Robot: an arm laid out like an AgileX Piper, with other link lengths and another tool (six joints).
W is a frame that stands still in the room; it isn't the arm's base.
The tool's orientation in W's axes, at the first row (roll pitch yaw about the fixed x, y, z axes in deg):
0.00, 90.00, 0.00
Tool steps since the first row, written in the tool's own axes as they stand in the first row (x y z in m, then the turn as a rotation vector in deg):
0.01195, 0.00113, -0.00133, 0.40, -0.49, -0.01
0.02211, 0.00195, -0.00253, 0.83, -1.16, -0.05
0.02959, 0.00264, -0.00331, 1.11, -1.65, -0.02
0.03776, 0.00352, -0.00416, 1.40, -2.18, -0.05
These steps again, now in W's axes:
-0.00133, 0.00113, -0.01195, -0.01, -0.49, -0.40
-0.00253, 0.00195, -0.02211, -0.05, -1.16, -0.83
-0.00331, 0.00264, -0.02959, -0.02, -1.65, -1.11
-0.00416, 0.00352, -0.03776, -0.05, -2.18, -1.40

